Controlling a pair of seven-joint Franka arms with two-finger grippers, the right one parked.
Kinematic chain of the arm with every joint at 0, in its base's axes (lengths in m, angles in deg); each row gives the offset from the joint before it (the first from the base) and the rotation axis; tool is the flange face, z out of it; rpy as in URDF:
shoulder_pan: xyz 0 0 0.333 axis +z
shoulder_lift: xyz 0 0 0 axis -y
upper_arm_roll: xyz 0 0 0.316 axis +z
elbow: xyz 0.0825 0 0 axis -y
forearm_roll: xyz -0.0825 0 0.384 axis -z
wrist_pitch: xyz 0 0 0 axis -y
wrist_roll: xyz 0.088 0 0 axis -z
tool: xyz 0 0 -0.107 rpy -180 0 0
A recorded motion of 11 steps. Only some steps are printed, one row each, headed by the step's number.
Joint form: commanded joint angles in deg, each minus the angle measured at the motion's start. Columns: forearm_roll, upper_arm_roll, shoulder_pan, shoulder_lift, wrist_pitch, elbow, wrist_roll.
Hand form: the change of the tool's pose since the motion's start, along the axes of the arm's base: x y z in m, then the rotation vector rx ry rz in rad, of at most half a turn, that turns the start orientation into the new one. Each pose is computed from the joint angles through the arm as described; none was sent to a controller.
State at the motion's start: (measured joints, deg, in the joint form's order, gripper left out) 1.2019 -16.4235 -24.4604 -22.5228 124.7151 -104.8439 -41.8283
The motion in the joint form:
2: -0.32 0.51 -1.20 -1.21 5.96 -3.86 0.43
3: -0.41 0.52 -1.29 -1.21 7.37 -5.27 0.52
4: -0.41 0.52 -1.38 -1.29 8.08 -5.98 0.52
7: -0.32 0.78 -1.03 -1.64 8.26 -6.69 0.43
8: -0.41 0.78 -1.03 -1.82 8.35 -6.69 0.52
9: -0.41 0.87 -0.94 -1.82 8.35 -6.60 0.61
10: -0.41 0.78 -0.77 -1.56 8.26 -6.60 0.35
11: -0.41 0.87 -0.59 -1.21 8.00 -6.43 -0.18
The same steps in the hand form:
2: -0.0130 -0.0021 -0.0338 -0.0079 -0.0146 -0.0182
3: -0.0178 -0.0002 -0.0422 -0.0070 -0.0157 -0.0220
4: -0.0207 0.0004 -0.0471 -0.0063 -0.0145 -0.0235
7: -0.0200 0.0073 -0.0559 0.0032 -0.0017 -0.0116
8: -0.0200 0.0073 -0.0577 0.0042 -0.0010 -0.0140
9: -0.0183 0.0085 -0.0571 0.0036 -0.0026 -0.0124
10: -0.0176 0.0092 -0.0545 0.0026 -0.0049 -0.0066
11: -0.0150 0.0110 -0.0501 0.0025 -0.0088 0.0070

